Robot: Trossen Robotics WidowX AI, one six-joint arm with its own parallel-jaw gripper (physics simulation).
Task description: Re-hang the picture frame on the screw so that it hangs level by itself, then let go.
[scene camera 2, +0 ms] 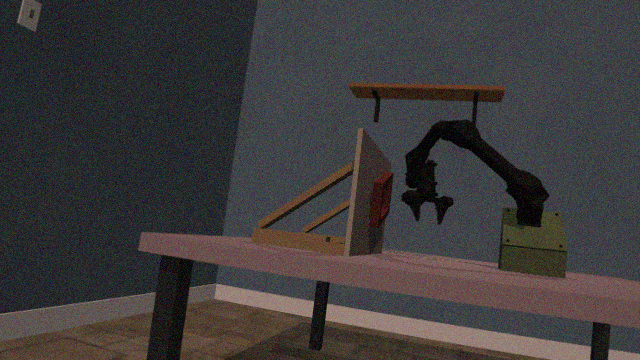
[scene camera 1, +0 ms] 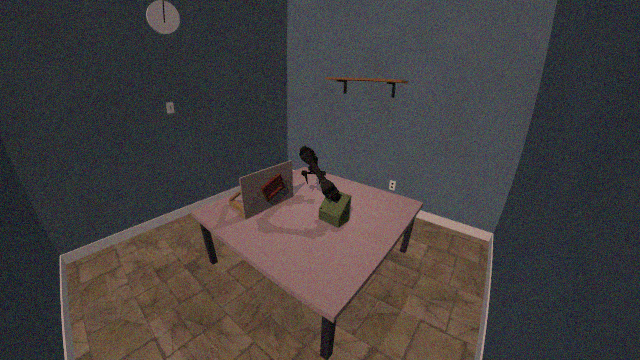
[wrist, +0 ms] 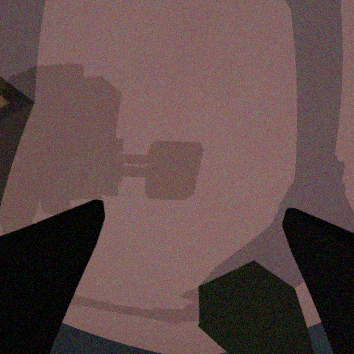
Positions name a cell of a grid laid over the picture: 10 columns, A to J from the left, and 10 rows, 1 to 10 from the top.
Observation:
My gripper (scene camera 2: G7) is open, holding nothing. I also see a board (scene camera 1: D6).
My gripper also shows in the wrist view (wrist: F7).

